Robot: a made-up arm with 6 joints. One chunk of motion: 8 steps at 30 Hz.
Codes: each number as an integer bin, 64 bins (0 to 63) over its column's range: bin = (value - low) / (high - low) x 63, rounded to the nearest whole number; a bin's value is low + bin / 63 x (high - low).
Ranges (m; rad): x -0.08..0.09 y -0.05..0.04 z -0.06..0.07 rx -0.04..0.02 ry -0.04..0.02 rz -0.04..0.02
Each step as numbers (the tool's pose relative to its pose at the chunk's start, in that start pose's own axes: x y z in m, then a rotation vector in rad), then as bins.
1 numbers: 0.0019 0.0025 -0.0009 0.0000 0.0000 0.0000
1 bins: 30 37 29 42 42 42
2 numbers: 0.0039 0.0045 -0.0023 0.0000 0.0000 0.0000
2 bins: 31 38 28 42 42 42
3 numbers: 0.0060 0.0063 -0.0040 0.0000 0.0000 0.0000
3 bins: 32 39 27 42 42 42
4 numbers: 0.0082 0.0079 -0.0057 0.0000 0.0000 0.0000
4 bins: 33 41 26 42 42 42
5 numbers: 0.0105 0.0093 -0.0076 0.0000 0.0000 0.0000
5 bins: 34 42 25 42 42 42
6 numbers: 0.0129 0.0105 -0.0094 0.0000 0.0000 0.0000
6 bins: 34 42 25 42 42 42
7 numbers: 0.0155 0.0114 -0.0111 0.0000 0.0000 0.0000
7 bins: 35 43 24 42 42 42
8 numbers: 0.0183 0.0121 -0.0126 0.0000 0.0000 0.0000
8 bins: 36 43 23 42 42 42
